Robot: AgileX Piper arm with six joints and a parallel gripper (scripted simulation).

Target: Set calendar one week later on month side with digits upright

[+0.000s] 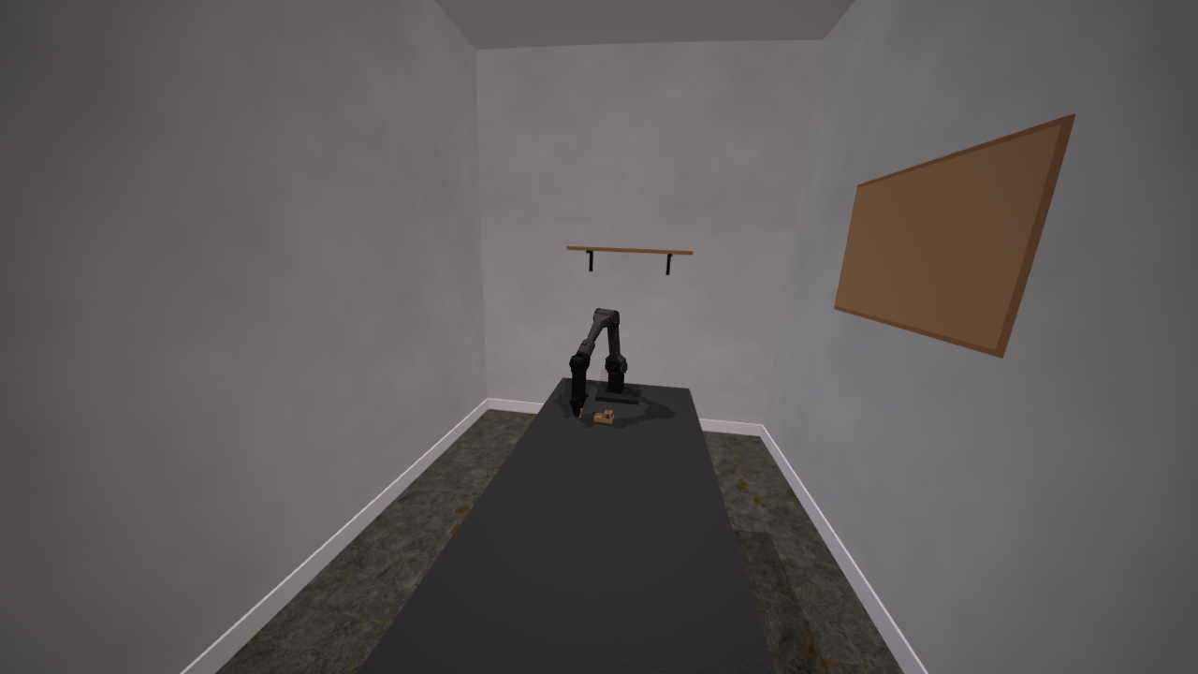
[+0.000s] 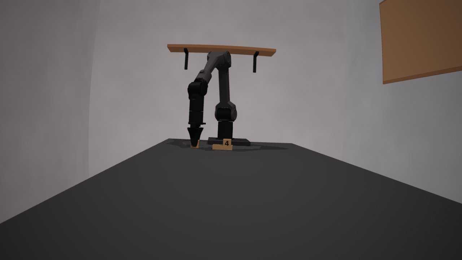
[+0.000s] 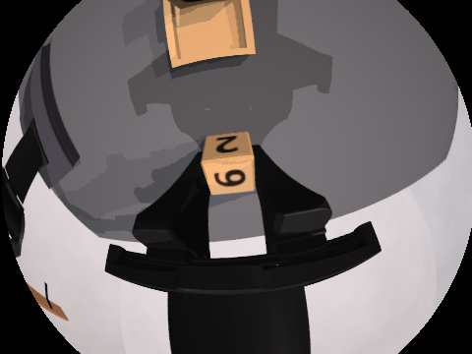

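Right now my hand is 130 mm to the right of the wooden cube, 10 mm below it and 10 mm past it. From my hand the other things lie so: wooden tray: 110 mm to the left, 10 mm below, 10 mm behind.
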